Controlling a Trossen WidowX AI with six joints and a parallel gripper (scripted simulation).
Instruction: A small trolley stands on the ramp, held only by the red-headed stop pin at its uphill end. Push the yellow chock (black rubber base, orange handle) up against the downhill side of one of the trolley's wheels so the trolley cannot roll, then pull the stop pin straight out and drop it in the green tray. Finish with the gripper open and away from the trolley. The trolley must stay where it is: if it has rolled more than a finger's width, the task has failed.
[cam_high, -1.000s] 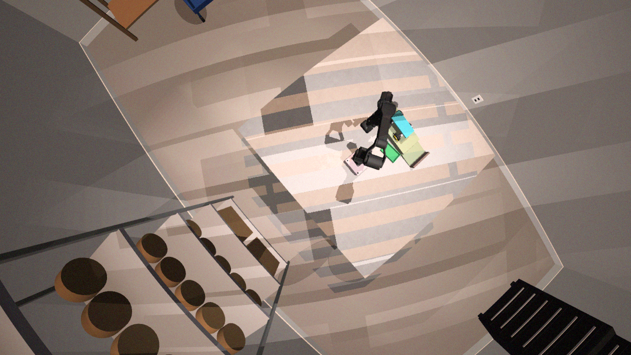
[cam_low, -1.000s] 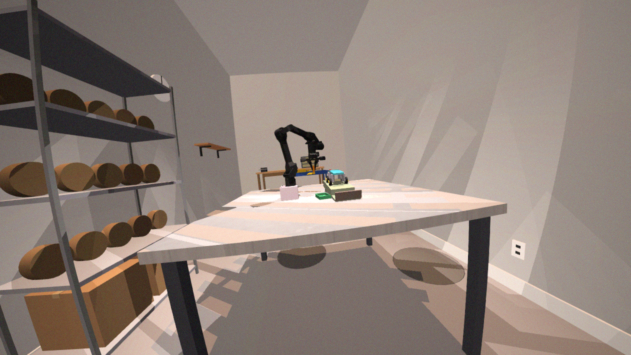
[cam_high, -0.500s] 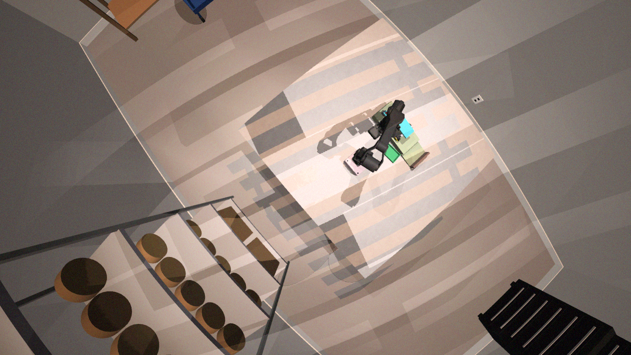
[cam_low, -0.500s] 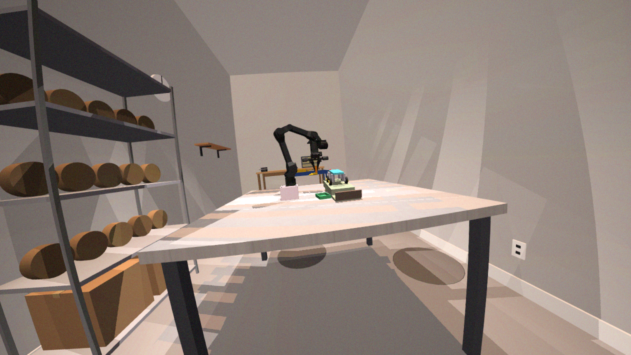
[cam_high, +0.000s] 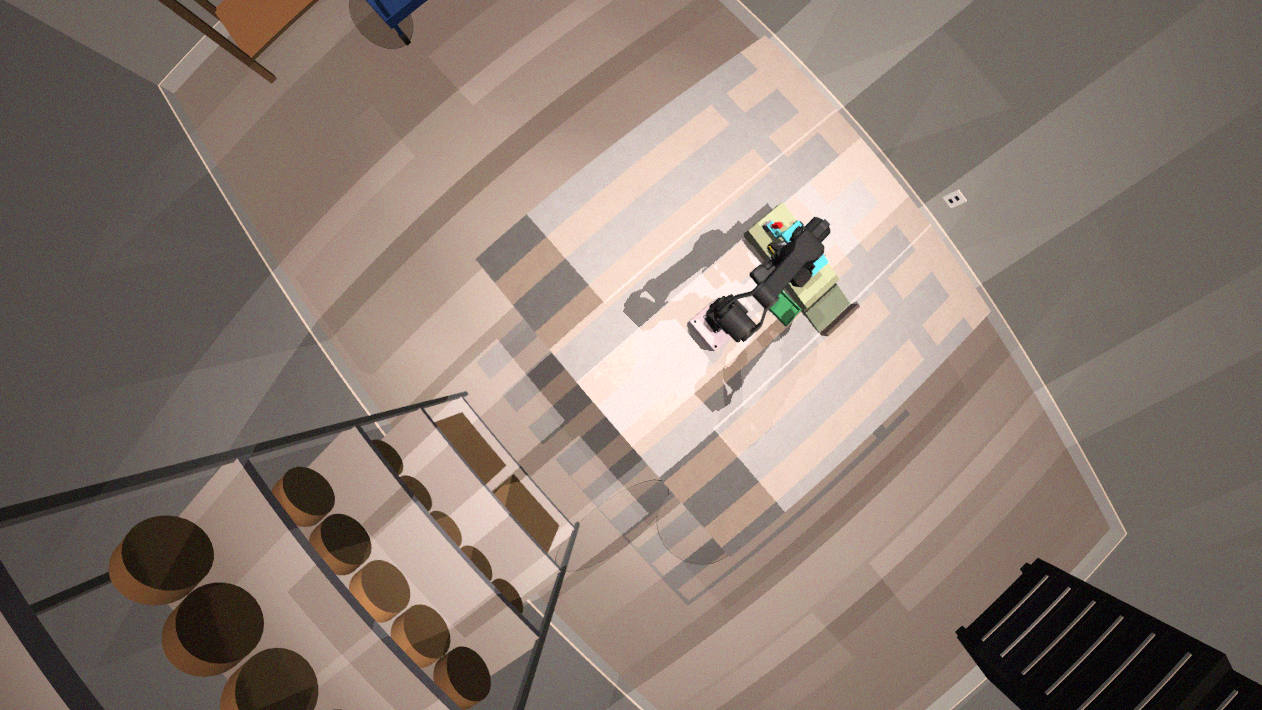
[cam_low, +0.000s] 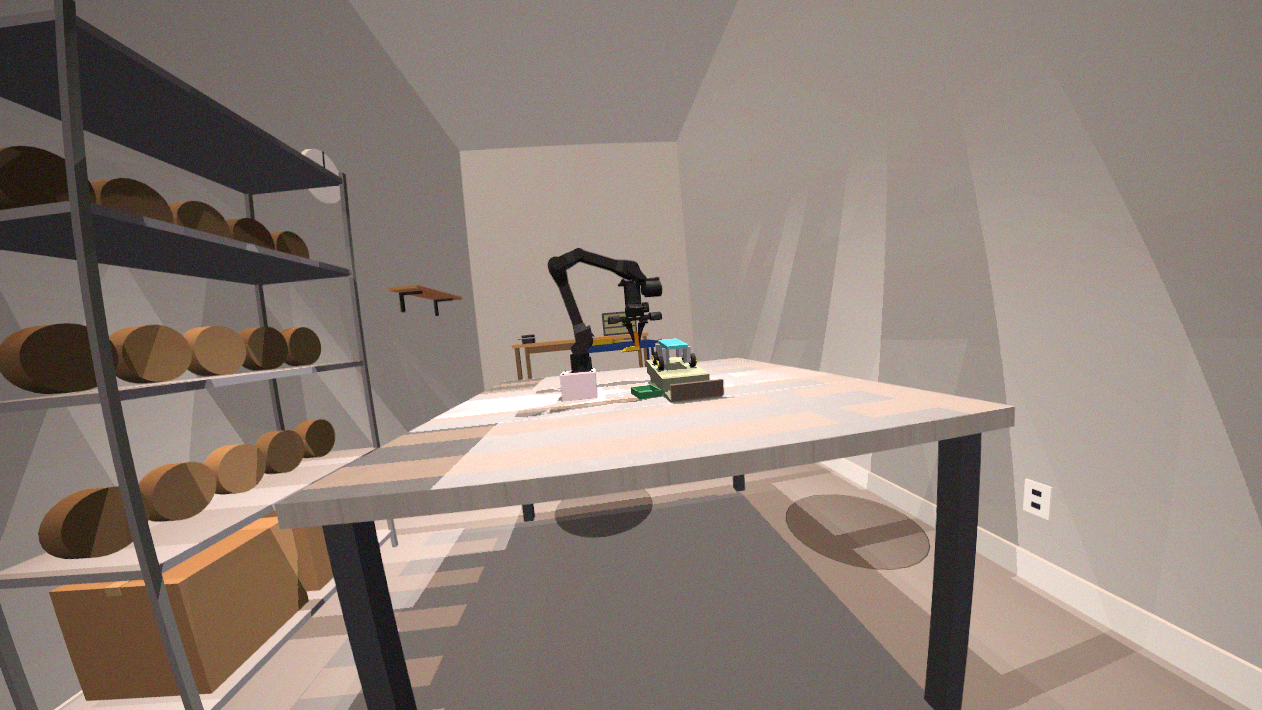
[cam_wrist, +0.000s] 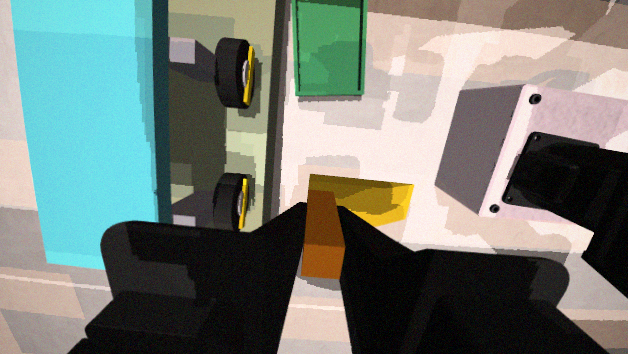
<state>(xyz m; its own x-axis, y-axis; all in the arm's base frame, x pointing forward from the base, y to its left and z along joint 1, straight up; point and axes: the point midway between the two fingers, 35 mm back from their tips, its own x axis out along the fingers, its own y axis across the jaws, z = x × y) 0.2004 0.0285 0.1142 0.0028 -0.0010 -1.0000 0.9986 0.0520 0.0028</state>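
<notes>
My gripper tip is now 100 mm short of the stop pin, 90 mm to the right of it and 40 mm above it. Round my gripper tip: yellow chock (20 mm behind, 10 mm below); then green tray (10 mm ahead, 120 mm to the right, 170 mm below); then trolley (120 mm ahead, 10 mm to the right, 50 mm below).
</notes>
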